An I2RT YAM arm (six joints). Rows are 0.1 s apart.
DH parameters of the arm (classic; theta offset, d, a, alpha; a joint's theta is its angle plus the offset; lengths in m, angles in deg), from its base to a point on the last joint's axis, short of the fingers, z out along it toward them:
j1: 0 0.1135 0.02 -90
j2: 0 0 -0.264 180
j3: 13.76 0 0.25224 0
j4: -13.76 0 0.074 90
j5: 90 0 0 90
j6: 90 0.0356 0 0
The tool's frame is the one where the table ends.
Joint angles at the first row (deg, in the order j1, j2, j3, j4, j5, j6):
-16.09 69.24 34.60 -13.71 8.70 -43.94
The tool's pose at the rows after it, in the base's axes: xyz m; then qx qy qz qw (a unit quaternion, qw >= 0):
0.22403 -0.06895 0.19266 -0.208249 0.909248 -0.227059 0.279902
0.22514 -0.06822 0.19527 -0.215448 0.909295 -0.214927 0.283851
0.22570 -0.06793 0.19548 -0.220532 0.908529 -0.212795 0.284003
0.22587 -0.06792 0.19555 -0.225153 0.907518 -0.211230 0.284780
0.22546 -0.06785 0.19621 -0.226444 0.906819 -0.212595 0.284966
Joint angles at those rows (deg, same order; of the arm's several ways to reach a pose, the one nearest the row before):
-16.08 68.69 35.17 -14.67 6.75 -44.46
-16.08 68.75 35.96 -15.76 5.13 -44.68
-16.03 68.87 36.12 -15.90 4.75 -45.11
-16.08 68.91 36.16 -15.91 4.34 -45.59
-16.09 68.71 36.16 -16.00 4.39 -45.79

